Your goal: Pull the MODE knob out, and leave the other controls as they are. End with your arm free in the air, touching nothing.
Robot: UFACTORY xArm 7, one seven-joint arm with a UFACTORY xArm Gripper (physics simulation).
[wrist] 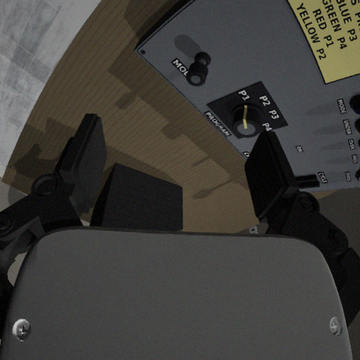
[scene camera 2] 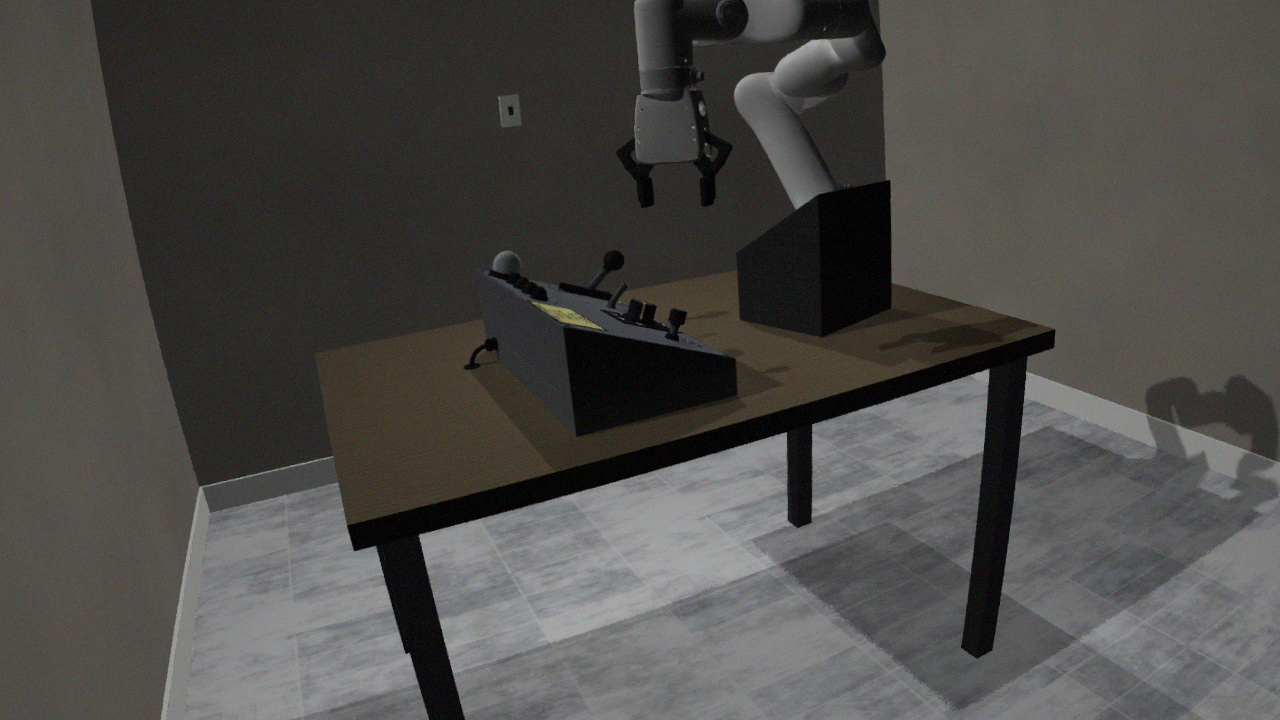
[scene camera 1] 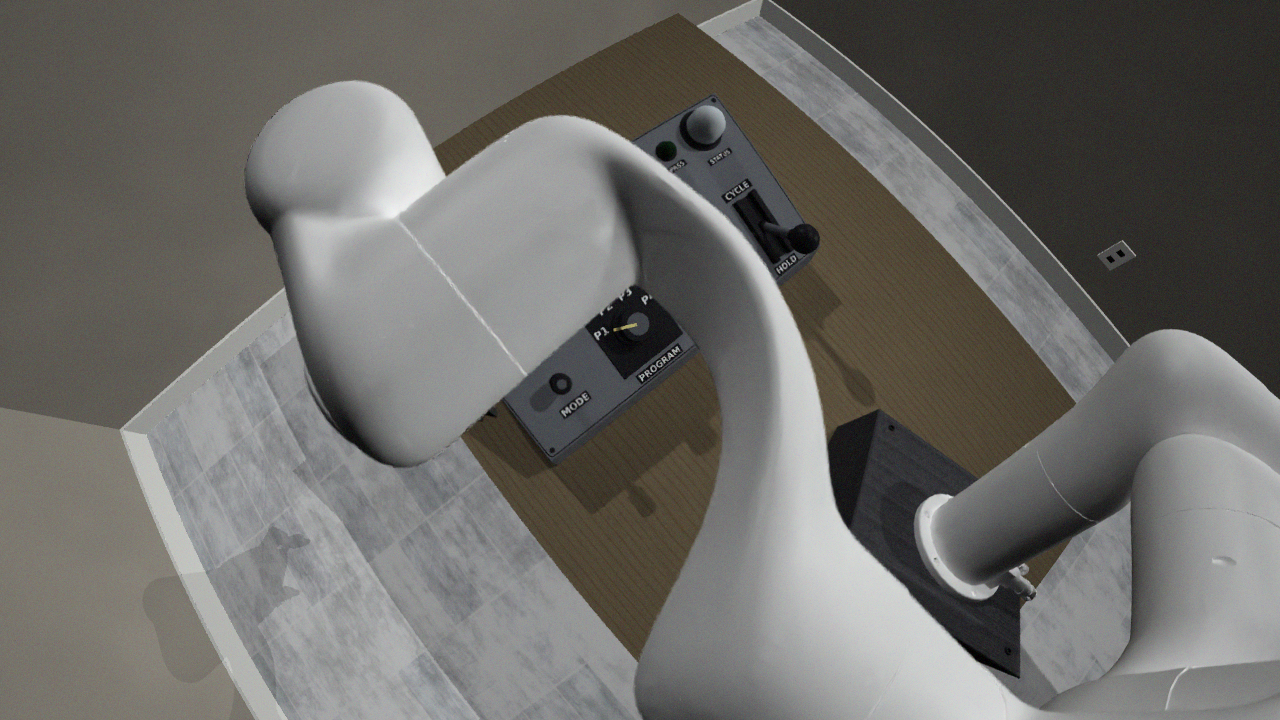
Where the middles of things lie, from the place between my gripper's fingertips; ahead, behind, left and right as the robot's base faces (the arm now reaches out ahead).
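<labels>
The lever (scene camera 1: 804, 238) is 390 mm to the right of my hand, 110 mm behind it and 170 mm below it. Counted from my hand again, the grey control panel (scene camera 1: 608, 377) is 50 mm ahead, 230 mm to the right and 190 mm below. The program dial (scene camera 1: 632, 325) is also 190 mm below my hand, and it is 160 mm to the right of the hand and 30 mm behind it.
</labels>
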